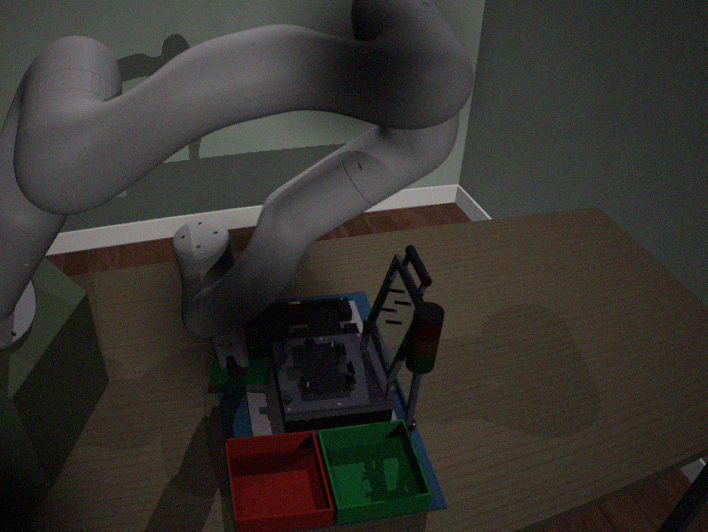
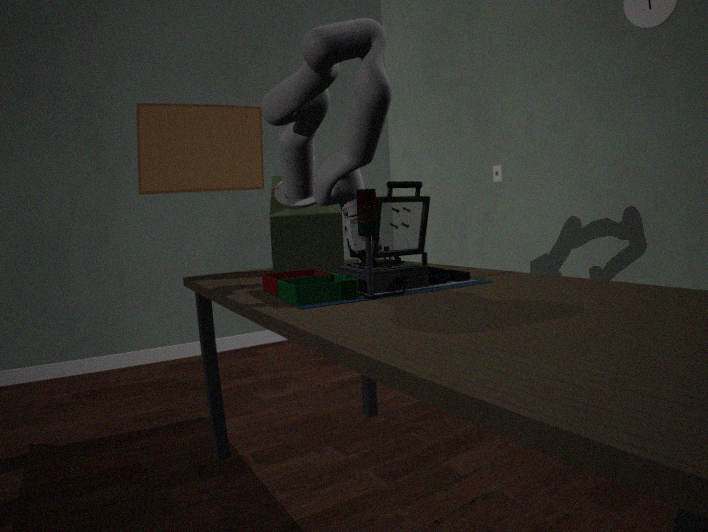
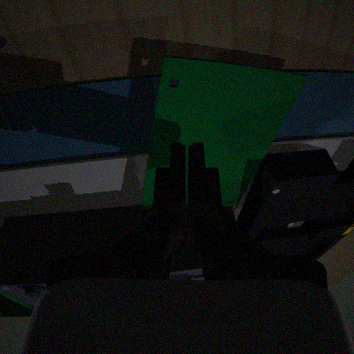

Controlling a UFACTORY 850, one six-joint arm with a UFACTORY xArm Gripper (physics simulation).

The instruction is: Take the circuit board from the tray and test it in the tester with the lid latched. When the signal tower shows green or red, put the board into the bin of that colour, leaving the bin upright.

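Observation:
The green circuit board (image 3: 225, 116) (image 1: 255, 372) lies at the grey tray (image 3: 95, 177) (image 1: 259, 415), left of the tester; it looks tilted. My gripper (image 3: 186, 162) (image 1: 233, 359) is shut, its two dark fingers pressed together in front of the board's face. Only a thin green slit shows between them, and nothing is held. The dark tester (image 1: 331, 378) (image 2: 394, 271) stands with its framed lid (image 1: 394, 320) (image 2: 403, 225) raised upright. The signal tower (image 1: 424, 338) (image 2: 368, 212) beside it looks unlit. The red bin (image 1: 277, 480) (image 2: 274, 280) and the green bin (image 1: 374, 467) (image 2: 311, 288) stand upright in front.
Everything sits on a blue mat (image 1: 434, 475) (image 3: 316, 105) on a wooden table (image 1: 543, 343) (image 2: 514, 331). The arm's green base block (image 2: 305, 238) stands behind. The scene is very dim.

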